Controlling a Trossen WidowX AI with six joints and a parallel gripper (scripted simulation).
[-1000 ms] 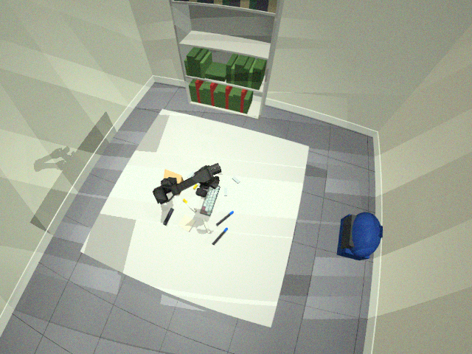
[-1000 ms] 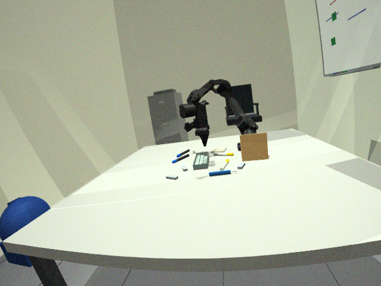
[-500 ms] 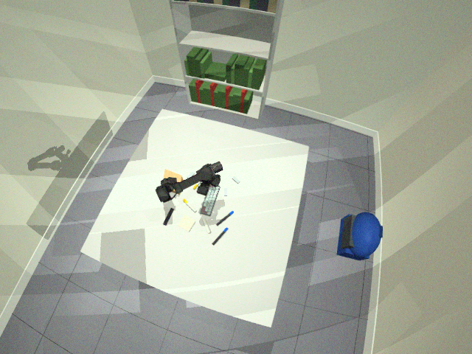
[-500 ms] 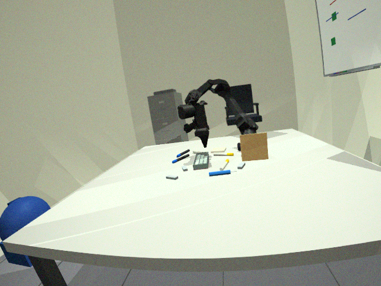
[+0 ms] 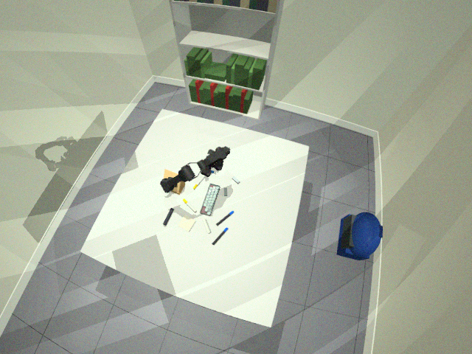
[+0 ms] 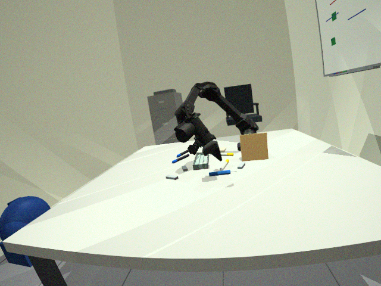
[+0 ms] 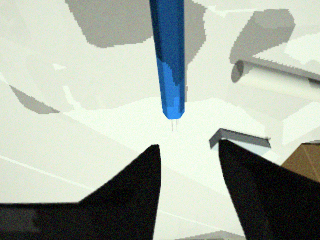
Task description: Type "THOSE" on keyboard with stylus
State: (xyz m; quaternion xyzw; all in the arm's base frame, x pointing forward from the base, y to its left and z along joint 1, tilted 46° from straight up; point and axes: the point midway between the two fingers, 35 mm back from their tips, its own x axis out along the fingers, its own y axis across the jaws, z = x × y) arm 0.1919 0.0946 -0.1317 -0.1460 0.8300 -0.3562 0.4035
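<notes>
My gripper tip is 2 cm past the blue stylus, 1 cm to the right of it and 6 cm above it.
</notes>
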